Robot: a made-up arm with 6 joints. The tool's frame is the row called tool.
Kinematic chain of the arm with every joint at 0, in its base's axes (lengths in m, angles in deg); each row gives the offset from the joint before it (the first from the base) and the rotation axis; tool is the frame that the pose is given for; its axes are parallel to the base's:
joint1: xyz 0 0 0.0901 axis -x
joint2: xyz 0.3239 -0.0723 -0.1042 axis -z
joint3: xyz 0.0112 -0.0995 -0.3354 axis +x
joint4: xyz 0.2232 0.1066 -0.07 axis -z
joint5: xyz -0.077 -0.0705 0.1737 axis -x
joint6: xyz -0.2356 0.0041 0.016 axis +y
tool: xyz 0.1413 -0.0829 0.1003
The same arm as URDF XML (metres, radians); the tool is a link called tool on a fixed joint. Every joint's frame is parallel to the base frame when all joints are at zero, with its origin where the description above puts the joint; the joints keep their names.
<robot name="arm">
  <joint name="tool_joint" type="fixed">
    <parent link="link6"/>
    <child link="tool"/>
    <origin xyz="0.1413 -0.0829 0.1003"/>
  </joint>
  <joint name="joint6" type="continuous">
    <parent link="link5"/>
    <child link="link6"/>
    <origin xyz="-0.2356 0.0041 0.016"/>
    <axis xyz="0 1 0"/>
  </joint>
  <joint name="joint5" type="continuous">
    <parent link="link4"/>
    <child link="link5"/>
    <origin xyz="-0.077 -0.0705 0.1737"/>
    <axis xyz="-1 0 0"/>
  </joint>
  <joint name="joint4" type="continuous">
    <parent link="link3"/>
    <child link="link4"/>
    <origin xyz="0.2232 0.1066 -0.07"/>
    <axis xyz="0 0 -1"/>
  </joint>
  <joint name="joint3" type="continuous">
    <parent link="link2"/>
    <child link="link3"/>
    <origin xyz="0.0112 -0.0995 -0.3354"/>
    <axis xyz="1 0 0"/>
  </joint>
  <joint name="joint2" type="continuous">
    <parent link="link1"/>
    <child link="link2"/>
    <origin xyz="0.3239 -0.0723 -0.1042"/>
    <axis xyz="0 0 -1"/>
  </joint>
  <joint name="joint1" type="continuous">
    <parent link="base_link"/>
    <child link="link1"/>
    <origin xyz="0 0 0.0901"/>
    <axis xyz="-1 0 0"/>
  </joint>
  <link name="base_link"/>
  <link name="link1"/>
  <link name="link2"/>
  <link name="link3"/>
  <link name="link4"/>
  <link name="link5"/>
  <link name="link6"/>
  <link name="tool"/>
</robot>

